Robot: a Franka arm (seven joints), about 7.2 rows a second.
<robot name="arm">
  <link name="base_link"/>
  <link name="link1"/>
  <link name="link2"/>
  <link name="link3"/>
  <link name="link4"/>
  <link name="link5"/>
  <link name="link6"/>
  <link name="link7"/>
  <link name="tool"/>
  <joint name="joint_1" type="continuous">
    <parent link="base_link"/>
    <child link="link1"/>
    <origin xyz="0 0 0.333" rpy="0 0 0"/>
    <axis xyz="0 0 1"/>
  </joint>
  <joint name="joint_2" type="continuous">
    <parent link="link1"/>
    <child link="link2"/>
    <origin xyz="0 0 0" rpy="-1.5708 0 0"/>
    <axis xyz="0 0 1"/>
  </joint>
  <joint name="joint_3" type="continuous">
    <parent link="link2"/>
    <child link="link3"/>
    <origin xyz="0 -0.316 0" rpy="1.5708 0 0"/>
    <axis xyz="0 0 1"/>
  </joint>
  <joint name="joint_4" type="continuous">
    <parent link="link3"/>
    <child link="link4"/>
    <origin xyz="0.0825 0 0" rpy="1.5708 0 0"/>
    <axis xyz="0 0 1"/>
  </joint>
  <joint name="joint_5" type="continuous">
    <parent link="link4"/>
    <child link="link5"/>
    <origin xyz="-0.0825 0.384 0" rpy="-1.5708 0 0"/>
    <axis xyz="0 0 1"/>
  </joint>
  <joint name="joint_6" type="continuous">
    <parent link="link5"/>
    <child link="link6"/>
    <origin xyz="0 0 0" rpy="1.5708 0 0"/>
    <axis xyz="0 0 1"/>
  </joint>
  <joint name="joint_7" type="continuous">
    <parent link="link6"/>
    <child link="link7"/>
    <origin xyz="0.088 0 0" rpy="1.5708 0 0"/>
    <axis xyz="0 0 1"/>
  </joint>
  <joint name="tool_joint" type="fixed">
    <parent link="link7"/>
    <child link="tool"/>
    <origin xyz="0 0 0.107" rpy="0 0 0"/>
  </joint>
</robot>
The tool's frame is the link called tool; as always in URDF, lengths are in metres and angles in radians. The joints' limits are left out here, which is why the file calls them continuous.
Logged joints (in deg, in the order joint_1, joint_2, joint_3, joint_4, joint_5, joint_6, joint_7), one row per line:
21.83 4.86 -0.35 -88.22 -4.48 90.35 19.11
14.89 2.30 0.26 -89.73 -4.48 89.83 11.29
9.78 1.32 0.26 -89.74 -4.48 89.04 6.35
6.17 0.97 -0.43 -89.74 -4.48 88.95 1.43
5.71 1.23 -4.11 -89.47 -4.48 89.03 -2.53
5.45 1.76 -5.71 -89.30 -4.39 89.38 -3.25
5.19 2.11 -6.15 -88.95 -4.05 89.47 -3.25
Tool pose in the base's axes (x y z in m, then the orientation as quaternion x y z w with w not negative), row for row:
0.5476 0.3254 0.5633 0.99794 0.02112 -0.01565 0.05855
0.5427 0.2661 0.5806 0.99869 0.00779 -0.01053 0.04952
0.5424 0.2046 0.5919 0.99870 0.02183 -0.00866 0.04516
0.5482 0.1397 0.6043 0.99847 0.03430 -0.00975 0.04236
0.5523 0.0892 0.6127 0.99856 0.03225 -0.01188 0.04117
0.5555 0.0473 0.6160 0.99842 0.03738 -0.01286 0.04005
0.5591 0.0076 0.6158 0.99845 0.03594 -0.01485 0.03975
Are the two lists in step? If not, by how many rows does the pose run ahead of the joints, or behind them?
The pose runs 2 rows behind the joints: the pose in row i belongs to the joints in row i - 2.
